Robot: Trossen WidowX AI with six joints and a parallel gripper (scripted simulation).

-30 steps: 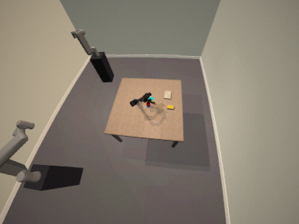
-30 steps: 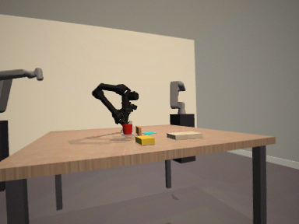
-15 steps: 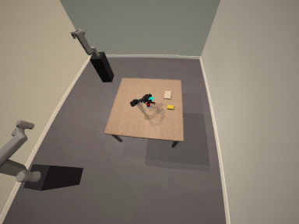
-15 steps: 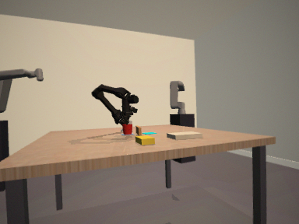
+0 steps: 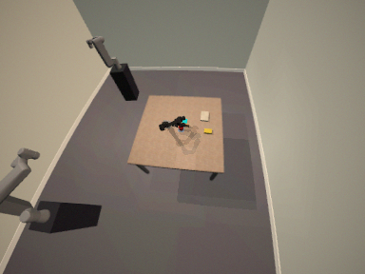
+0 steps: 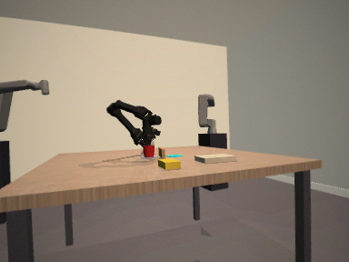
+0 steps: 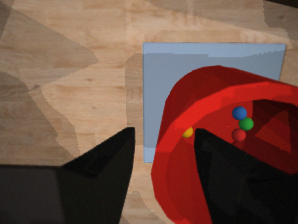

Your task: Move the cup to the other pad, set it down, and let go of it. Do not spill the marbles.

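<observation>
Right now the cup is 30 mm ahead of my gripper tip, 10 mm to the right of it and 10 mm below it. The rest, counted from my gripper tip: flat beige block (390 mm ahead, 230 mm to the left, 30 mm below); then teal pad (80 mm ahead, 150 mm to the left, 50 mm below); then brown block (50 mm ahead, 70 mm to the left, 30 mm below).
</observation>
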